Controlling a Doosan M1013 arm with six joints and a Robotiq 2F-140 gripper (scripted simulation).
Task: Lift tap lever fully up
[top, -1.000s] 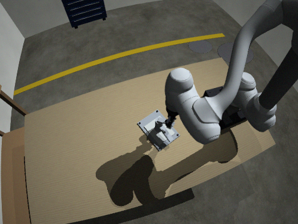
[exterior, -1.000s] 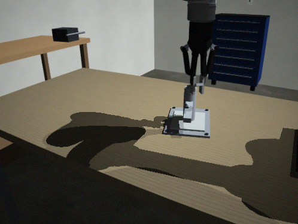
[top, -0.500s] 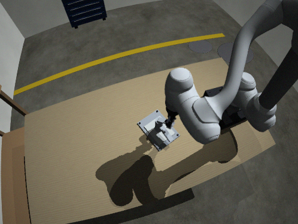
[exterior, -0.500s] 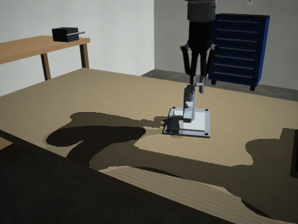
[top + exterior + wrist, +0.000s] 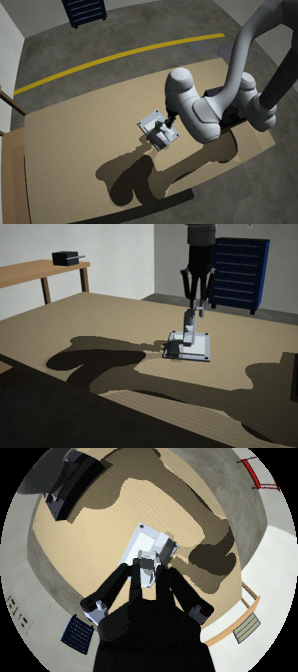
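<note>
My hand is 20 mm short of the lever, 20 mm to the left of it and 10 mm above it. Round my hand: tap 30 mm ahead, 40 mm to the right, 80 mm below.
</note>
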